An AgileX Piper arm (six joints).
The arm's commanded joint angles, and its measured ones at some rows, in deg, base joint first. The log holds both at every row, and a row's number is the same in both.
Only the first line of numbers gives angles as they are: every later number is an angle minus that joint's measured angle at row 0.
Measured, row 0: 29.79 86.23 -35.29 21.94 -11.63 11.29
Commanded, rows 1 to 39: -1.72 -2.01 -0.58 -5.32 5.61 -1.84; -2.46 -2.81 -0.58 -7.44 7.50 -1.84; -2.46 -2.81 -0.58 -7.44 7.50 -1.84; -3.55 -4.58 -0.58 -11.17 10.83 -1.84; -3.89 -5.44 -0.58 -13.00 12.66 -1.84; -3.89 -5.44 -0.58 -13.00 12.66 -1.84; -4.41 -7.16 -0.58 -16.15 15.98 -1.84; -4.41 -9.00 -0.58 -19.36 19.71 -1.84; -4.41 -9.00 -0.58 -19.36 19.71 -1.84; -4.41 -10.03 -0.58 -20.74 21.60 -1.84; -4.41 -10.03 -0.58 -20.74 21.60 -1.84; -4.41 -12.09 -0.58 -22.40 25.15 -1.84; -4.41 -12.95 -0.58 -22.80 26.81 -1.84; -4.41 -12.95 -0.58 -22.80 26.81 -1.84; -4.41 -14.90 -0.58 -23.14 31.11 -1.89; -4.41 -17.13 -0.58 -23.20 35.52 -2.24; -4.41 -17.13 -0.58 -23.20 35.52 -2.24; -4.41 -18.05 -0.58 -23.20 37.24 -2.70; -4.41 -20.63 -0.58 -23.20 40.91 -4.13; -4.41 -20.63 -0.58 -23.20 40.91 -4.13; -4.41 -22.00 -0.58 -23.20 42.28 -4.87; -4.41 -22.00 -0.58 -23.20 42.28 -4.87; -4.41 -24.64 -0.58 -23.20 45.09 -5.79; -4.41 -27.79 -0.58 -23.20 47.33 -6.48; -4.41 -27.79 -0.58 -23.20 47.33 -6.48; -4.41 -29.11 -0.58 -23.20 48.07 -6.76; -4.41 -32.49 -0.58 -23.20 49.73 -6.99; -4.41 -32.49 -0.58 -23.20 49.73 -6.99; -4.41 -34.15 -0.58 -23.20 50.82 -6.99; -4.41 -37.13 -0.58 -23.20 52.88 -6.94; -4.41 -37.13 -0.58 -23.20 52.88 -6.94; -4.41 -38.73 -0.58 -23.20 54.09 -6.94; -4.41 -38.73 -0.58 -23.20 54.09 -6.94; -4.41 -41.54 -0.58 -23.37 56.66 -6.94; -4.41 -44.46 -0.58 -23.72 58.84 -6.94; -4.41 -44.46 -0.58 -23.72 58.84 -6.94; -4.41 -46.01 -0.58 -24.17 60.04 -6.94; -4.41 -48.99 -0.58 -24.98 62.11 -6.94; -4.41 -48.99 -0.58 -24.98 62.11 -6.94
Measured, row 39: -4.01 -45.21 -0.29 -23.60 58.78 -6.08
